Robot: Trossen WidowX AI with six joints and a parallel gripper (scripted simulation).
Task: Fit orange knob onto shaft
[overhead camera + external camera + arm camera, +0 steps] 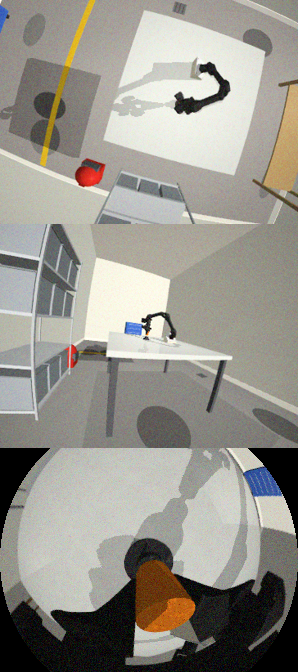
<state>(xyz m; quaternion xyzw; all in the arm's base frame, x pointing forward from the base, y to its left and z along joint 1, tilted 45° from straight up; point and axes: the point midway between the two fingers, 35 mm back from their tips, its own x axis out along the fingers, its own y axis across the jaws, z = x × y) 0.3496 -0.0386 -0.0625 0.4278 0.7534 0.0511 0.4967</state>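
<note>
Now: gripper tip 4 cm above the dark round pedestal. Also, from my gripper tip: orange knob 3 cm above.
</note>
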